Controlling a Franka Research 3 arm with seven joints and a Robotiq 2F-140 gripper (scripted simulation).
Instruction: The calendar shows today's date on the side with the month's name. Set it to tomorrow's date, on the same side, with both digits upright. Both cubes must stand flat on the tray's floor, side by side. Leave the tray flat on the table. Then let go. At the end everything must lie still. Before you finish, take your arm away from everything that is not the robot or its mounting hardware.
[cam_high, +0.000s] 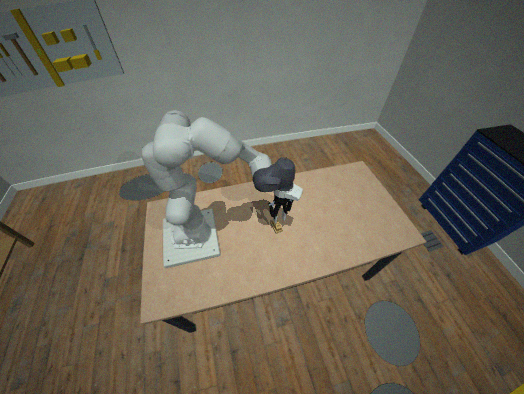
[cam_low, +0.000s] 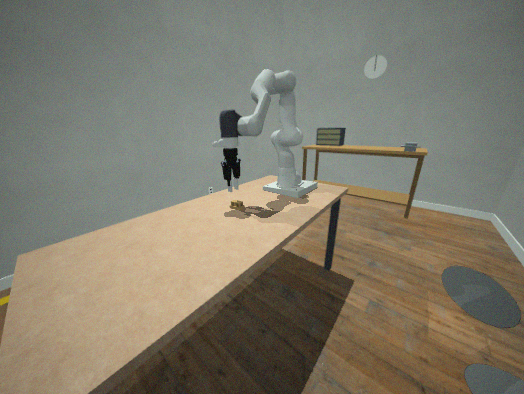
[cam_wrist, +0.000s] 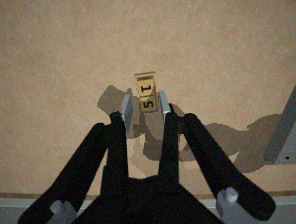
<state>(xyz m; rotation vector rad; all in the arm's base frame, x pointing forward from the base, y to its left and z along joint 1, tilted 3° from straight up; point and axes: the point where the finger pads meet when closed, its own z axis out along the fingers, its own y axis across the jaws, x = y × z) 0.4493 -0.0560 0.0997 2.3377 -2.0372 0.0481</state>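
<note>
Now: the wooden digit cube 110 mm below my hand. From my hand the other things lie so: wooden tray: 20 mm to the left, 130 mm below.
</note>
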